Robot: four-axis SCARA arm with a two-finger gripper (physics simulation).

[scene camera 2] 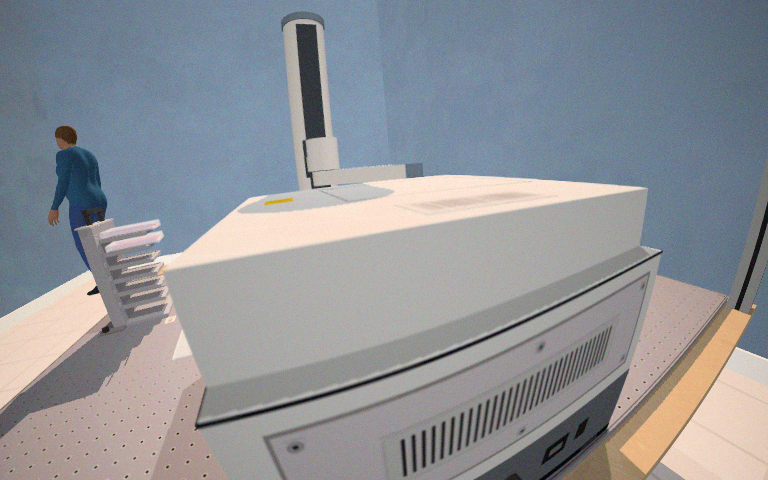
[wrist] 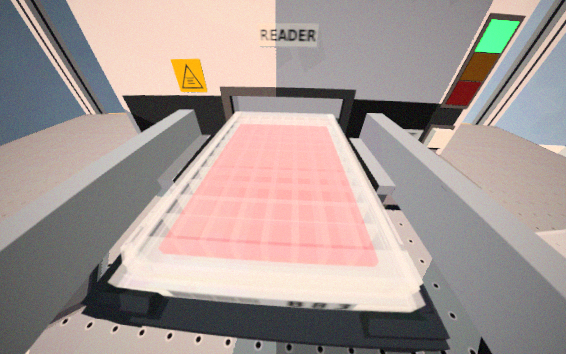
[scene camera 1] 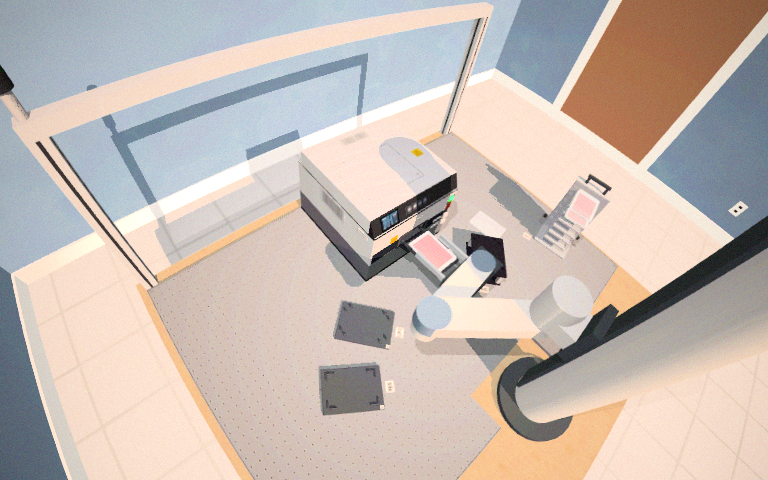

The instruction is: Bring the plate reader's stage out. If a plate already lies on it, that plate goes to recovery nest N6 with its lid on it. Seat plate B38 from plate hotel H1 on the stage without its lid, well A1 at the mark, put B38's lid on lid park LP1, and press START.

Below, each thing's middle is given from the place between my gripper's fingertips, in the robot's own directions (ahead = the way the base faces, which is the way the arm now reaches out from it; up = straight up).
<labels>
My hand is 1 cm past the plate reader stage (wrist: 124, 306) and 2 cm above it. Round my hand: frame post (wrist: 545, 38): 48 cm ahead, 68 cm to the right, 13 cm above; then dark lid pad (scene camera 1: 359, 324): 4 cm behind, 27 cm to the left, 14 cm below.
</labels>
